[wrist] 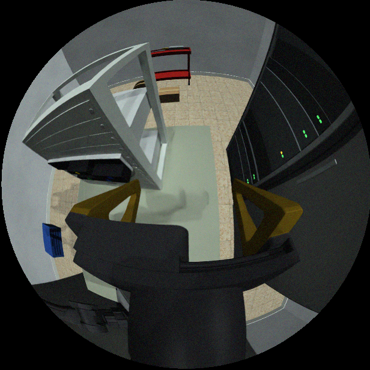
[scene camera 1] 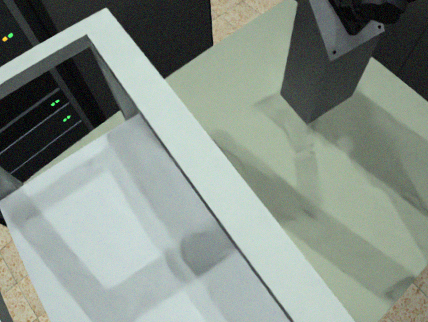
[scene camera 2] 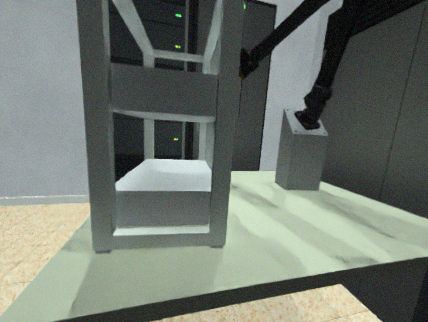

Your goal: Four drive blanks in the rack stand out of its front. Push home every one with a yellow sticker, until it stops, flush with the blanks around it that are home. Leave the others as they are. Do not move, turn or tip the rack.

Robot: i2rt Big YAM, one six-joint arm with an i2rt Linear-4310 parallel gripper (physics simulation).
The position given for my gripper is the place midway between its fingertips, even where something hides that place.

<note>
I see my gripper point(wrist: 185, 183) and a rack point(scene camera 1: 151, 214).
The rack shows as well in the wrist view point(wrist: 89, 122) and in scene camera 2 point(scene camera 2: 157, 192).
</note>
